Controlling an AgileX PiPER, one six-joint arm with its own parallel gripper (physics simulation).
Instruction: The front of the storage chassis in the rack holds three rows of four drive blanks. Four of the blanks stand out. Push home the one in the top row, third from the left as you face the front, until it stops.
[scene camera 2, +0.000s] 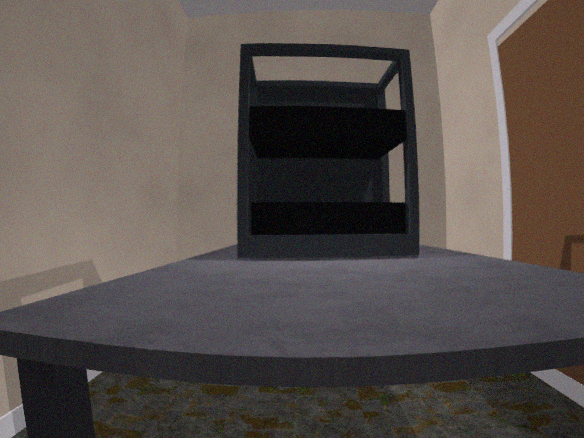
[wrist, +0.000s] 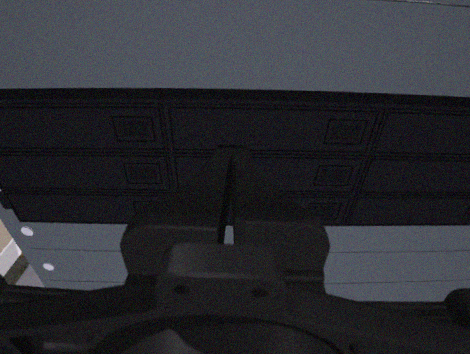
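In the wrist view, the dark storage chassis front (wrist: 162, 135) shows blanks in three rows, cut off at the right. Its left end shows low at the left. The top-row third blank (wrist: 425, 131) is partly in view at the right. The top-row second blank (wrist: 250, 125) is in the middle, and the top-row first blank (wrist: 60, 125) is at the left. My gripper (wrist: 232, 162) is shut and empty; its tips overlap the seam below the second blank. It is too dark to tell which blanks stand out or whether the tips touch. The gripper does not show in the scene view.
The open-framed rack (scene camera 2: 244, 150) stands on the grey table (scene camera 2: 310, 310) and holds two black units (scene camera 2: 327, 131) (scene camera 2: 327, 218). Grey panels lie above (wrist: 235, 45) and below (wrist: 395, 260) the chassis front. A brown door (scene camera 2: 545, 150) is at the right.
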